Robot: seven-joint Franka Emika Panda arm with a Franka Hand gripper.
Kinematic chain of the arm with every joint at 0, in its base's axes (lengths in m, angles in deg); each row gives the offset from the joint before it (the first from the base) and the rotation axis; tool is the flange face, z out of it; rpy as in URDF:
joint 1: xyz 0 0 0.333 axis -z
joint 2: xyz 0 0 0 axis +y
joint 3: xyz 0 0 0.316 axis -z
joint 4: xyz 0.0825 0 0 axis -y
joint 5: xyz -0.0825 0 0.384 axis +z
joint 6: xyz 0 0 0 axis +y
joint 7: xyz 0.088 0 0 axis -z
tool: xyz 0 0 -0.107 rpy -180 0 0
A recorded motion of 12 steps. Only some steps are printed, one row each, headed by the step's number.
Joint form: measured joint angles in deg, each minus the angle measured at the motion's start. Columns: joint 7, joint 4, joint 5, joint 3, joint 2, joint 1, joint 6.
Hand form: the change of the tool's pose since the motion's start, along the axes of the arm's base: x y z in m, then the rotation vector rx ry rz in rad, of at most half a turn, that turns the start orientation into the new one. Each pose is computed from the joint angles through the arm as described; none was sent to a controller.
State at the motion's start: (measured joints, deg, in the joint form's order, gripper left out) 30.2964 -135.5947 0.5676 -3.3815 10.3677 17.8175 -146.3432
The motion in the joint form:
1: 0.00 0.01 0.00 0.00 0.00 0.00 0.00
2: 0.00 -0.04 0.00 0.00 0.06 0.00 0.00
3: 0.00 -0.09 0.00 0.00 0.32 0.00 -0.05
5: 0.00 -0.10 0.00 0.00 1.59 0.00 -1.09
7: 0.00 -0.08 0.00 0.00 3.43 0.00 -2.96
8: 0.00 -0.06 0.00 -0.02 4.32 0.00 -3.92
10: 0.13 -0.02 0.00 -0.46 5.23 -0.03 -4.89
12: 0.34 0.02 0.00 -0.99 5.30 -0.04 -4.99
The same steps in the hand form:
1: 0.0001 0.0000 0.0001 0.0000 -0.0002 0.0000
2: -0.0003 0.0001 -0.0008 0.0005 0.0017 0.0000
3: -0.0009 0.0003 -0.0033 0.0019 0.0060 0.0000
5: -0.0010 0.0004 -0.0131 0.0040 0.0097 -0.0003
7: -0.0007 0.0004 -0.0264 0.0053 0.0084 -0.0009
8: -0.0004 0.0006 -0.0327 0.0057 0.0067 -0.0009
10: 0.0009 0.0047 -0.0390 0.0080 0.0042 0.0044
12: 0.0024 0.0094 -0.0391 0.0101 0.0024 0.0098

